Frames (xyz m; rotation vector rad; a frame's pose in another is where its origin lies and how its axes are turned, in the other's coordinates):
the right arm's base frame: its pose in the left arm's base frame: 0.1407 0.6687 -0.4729 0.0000 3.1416 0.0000
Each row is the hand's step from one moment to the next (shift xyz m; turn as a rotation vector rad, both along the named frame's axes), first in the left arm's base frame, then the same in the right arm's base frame.
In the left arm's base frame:
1: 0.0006 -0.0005 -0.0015 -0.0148 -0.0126 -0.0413
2: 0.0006 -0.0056 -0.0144 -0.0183 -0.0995 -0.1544
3: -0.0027 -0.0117 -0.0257 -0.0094 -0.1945 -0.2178
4: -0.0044 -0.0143 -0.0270 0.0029 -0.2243 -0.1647
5: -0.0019 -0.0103 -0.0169 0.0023 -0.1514 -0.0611
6: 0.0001 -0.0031 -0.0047 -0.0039 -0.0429 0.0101
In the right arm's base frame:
1: -0.0006 -0.0005 0.0015 0.0148 -0.0126 0.0413
2: -0.0006 -0.0056 0.0144 0.0183 -0.0995 0.1544
3: 0.0027 -0.0117 0.0257 0.0094 -0.1945 0.2178
4: 0.0044 -0.0143 0.0270 -0.0029 -0.2243 0.1647
5: 0.0019 -0.0103 0.0169 -0.0023 -0.1514 0.0611
6: -0.0001 -0.0031 0.0047 0.0039 -0.0429 -0.0101

